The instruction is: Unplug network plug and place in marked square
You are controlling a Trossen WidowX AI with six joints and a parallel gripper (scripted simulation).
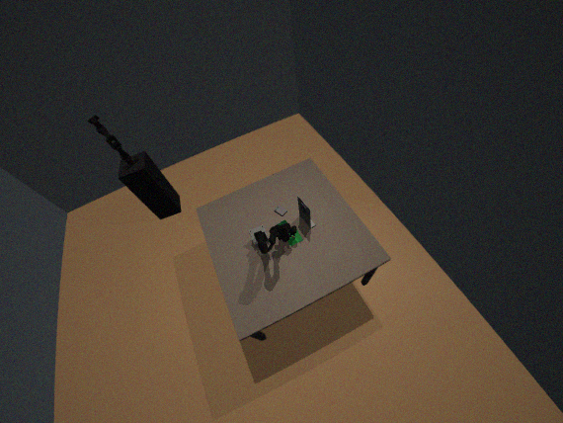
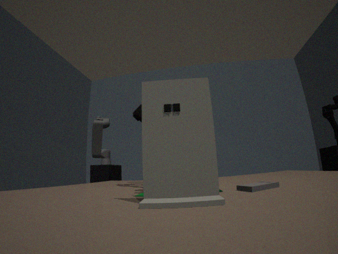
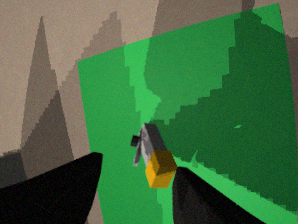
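Right now the network plug is 10 mm below my gripper tip. Also, from my gripper tip: green marked square: 30 mm below; then upright panel: 160 mm ahead, 100 mm to the left, 110 mm above; then small flat grey slab: 10 mm behind, 300 mm to the left, 20 mm below.
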